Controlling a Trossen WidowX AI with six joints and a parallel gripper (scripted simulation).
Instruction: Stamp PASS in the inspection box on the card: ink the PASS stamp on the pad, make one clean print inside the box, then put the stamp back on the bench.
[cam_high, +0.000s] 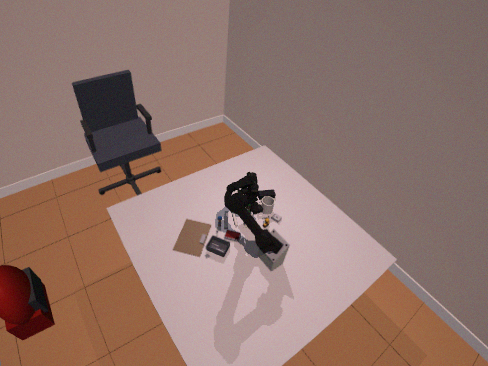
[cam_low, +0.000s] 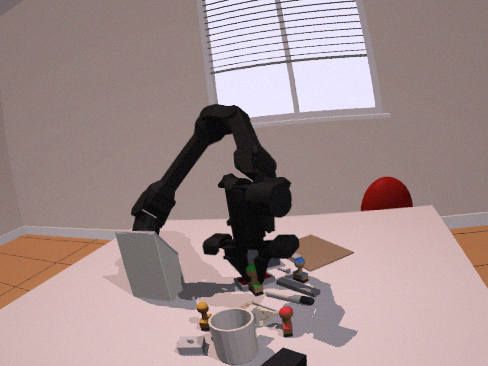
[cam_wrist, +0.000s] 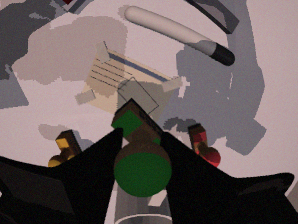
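Now: gripper tip 1 cm past the card, 1 cm to the right of it and 9 cm above it. Also, from my gripper tip: marker 7 cm ahead, 6 cm to the left, 8 cm below; green-knobbed stamp right at my gripper tip; red-knobbed stamp 7 cm ahead, 7 cm to the right, 7 cm below.
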